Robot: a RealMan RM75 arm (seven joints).
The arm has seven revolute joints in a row. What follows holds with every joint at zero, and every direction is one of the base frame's. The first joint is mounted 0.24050 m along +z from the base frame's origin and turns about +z. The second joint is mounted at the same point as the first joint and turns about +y. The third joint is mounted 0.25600 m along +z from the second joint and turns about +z. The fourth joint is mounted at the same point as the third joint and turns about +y. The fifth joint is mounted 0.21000 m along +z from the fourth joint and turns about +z. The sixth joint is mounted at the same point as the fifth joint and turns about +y. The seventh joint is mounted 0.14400 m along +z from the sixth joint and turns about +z. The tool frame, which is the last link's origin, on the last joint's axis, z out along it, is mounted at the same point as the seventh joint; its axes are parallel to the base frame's.
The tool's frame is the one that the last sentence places.
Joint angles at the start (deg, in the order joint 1, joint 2, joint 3, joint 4, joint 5, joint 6, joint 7): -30.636, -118.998, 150.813, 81.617, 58.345, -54.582, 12.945
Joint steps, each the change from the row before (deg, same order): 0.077, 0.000, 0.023, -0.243, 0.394, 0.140, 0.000; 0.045, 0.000, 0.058, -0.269, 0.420, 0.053, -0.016; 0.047, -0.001, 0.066, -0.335, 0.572, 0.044, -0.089; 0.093, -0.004, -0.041, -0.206, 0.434, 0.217, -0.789; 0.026, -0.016, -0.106, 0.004, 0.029, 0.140, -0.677; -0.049, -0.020, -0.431, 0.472, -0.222, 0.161, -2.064; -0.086, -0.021, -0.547, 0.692, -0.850, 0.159, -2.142; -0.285, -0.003, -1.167, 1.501, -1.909, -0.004, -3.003; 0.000, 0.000, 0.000, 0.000, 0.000, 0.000, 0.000
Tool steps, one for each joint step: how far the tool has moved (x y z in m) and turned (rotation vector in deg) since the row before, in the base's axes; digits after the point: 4 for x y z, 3 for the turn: -0.0007, 0.0002, -0.0002, 0.119, 0.313, -0.231; -0.0007, 0.0002, -0.0001, 0.181, 0.353, -0.239; -0.0008, 0.0004, 0.0000, 0.261, 0.388, -0.311; -0.0004, 0.0003, 0.0000, 0.018, -0.481, -0.012; 0.0002, 0.0002, 0.0001, -0.108, -0.702, 0.204; 0.0025, 0.0007, 0.0013, -0.268, -2.628, 0.743; 0.0027, 0.0007, 0.0013, -0.551, -3.121, 1.205; 0.0057, 0.0018, 0.0036, -0.766, -5.173, 2.165; 0.0000, 0.0000, 0.0000, 0.000, 0.000, 0.000
